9 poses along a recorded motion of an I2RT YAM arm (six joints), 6.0 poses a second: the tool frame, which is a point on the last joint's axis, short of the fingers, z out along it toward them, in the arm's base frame.
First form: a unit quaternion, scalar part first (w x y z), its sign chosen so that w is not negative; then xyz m.
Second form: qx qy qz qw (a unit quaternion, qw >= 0); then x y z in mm. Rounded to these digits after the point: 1 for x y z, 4 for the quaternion.
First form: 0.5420, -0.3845, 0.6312, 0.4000, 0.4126, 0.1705, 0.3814
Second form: -0.3845, 0.6312, 0.4000, 0.5420, 412.6, 170.5, 381.4
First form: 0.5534, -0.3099, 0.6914, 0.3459, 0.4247, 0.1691, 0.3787
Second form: -0.3099, 0.6914, 0.3459, 0.5534, 424.7, 169.1, 378.7
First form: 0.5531, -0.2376, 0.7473, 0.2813, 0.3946, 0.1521, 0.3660
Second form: -0.2376, 0.7473, 0.2813, 0.5531, 394.6, 152.1, 366.0
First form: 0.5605, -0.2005, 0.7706, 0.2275, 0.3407, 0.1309, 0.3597
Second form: -0.2005, 0.7706, 0.2275, 0.5605, 340.7, 130.9, 359.7
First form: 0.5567, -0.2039, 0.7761, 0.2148, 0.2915, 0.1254, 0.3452
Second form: -0.2039, 0.7761, 0.2148, 0.5567, 291.5, 125.4, 345.2
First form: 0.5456, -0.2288, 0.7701, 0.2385, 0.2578, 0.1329, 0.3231
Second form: -0.2288, 0.7701, 0.2385, 0.5456, 257.8, 132.9, 323.1
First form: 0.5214, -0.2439, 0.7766, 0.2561, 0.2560, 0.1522, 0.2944
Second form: -0.2439, 0.7766, 0.2561, 0.5214, 256.0, 152.2, 294.4
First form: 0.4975, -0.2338, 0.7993, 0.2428, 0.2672, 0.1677, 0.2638
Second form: -0.2338, 0.7993, 0.2428, 0.4975, 267.2, 167.7, 263.8
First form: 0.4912, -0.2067, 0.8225, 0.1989, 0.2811, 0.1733, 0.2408
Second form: -0.2067, 0.8225, 0.1989, 0.4912, 281.1, 173.3, 240.8
